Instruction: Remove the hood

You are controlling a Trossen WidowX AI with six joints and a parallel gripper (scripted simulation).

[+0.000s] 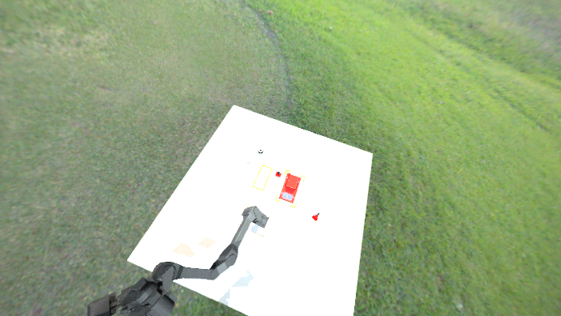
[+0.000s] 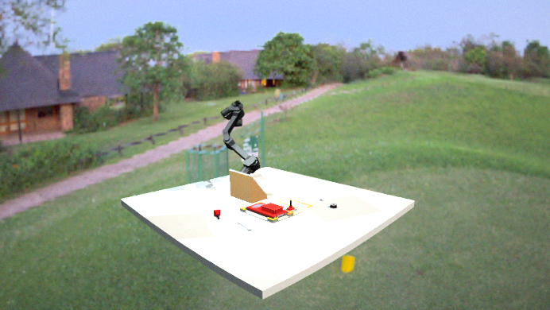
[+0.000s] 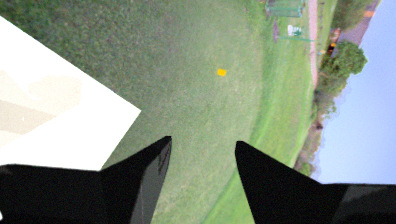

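My gripper tip is now 81 cm short of the red hood, 41 cm to the left of it and 35 cm above it. Round my gripper tip: thin grey tool (84 cm ahead, 62 cm to the right, 38 cm below).
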